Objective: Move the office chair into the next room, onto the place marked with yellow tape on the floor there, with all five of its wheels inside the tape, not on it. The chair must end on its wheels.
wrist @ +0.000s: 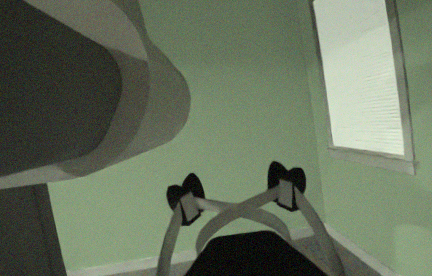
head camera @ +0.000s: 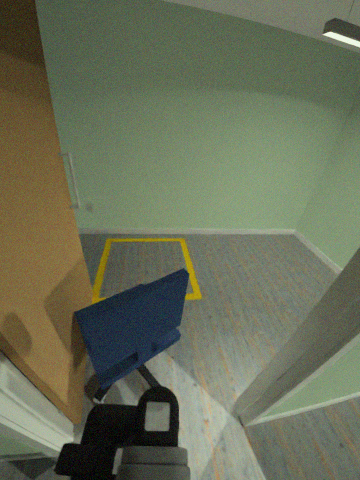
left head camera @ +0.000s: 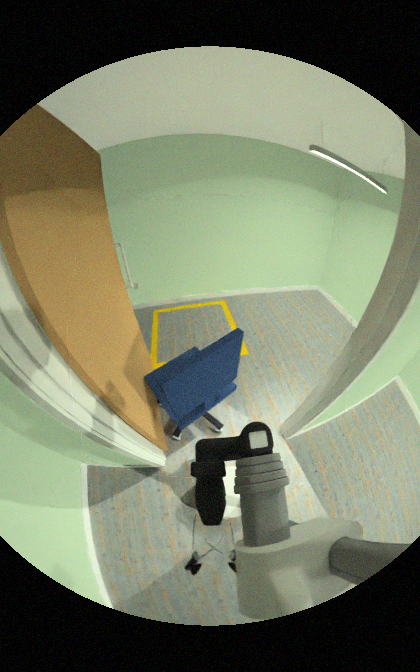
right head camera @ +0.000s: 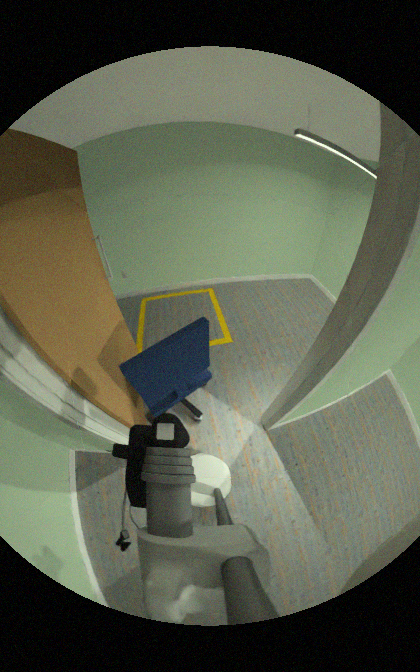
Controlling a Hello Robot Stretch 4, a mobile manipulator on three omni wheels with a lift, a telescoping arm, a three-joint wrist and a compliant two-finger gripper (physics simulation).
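Observation:
The blue office chair stands upright in the doorway area, its backrest towards me, close beside the open door; parts of its black wheeled base show below the seat. The yellow tape square lies on the floor beyond the chair, its near side partly hidden by the chair. My gripper is open and empty, turned back towards me, away from the chair. The wrist's black joint is close behind the chair in the head camera view.
The orange-brown door stands open on the left. A grey door jamb is on the right. The wrist view shows a green wall and a bright window.

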